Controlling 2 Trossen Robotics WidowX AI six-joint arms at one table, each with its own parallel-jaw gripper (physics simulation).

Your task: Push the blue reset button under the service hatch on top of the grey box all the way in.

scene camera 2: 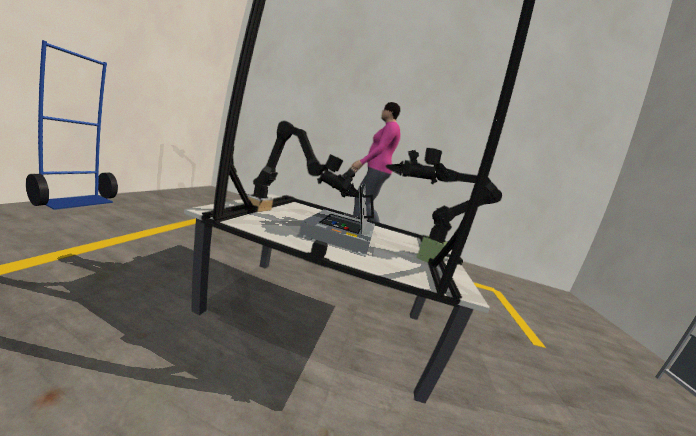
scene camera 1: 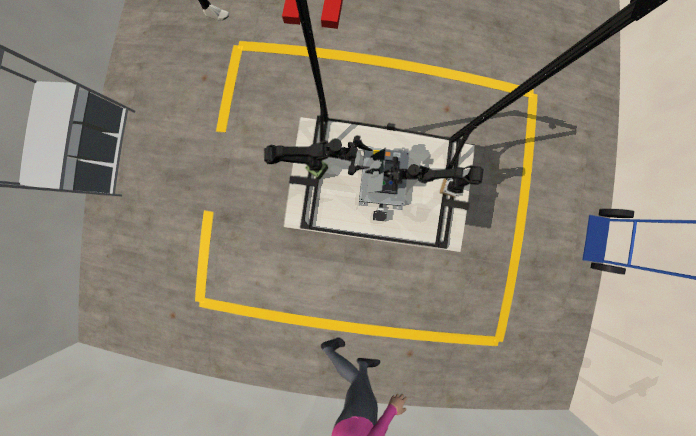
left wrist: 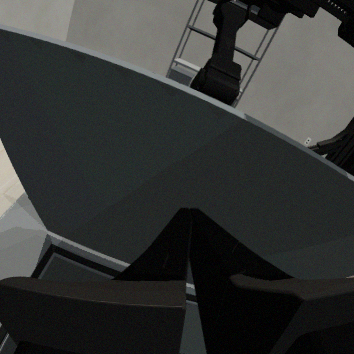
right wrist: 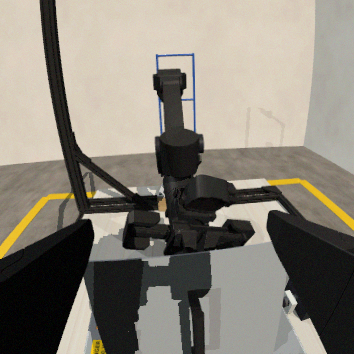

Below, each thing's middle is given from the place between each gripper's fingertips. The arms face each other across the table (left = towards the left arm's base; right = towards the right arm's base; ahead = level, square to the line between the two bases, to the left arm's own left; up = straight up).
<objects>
Now: left hand 20 mm past the service hatch (left wrist: 107,152), 30 mm to the left of it and 50 mm above it.
Now: the service hatch 1 cm ahead of my right hand, 4 cm to the left of it and 22 cm below it.
</objects>
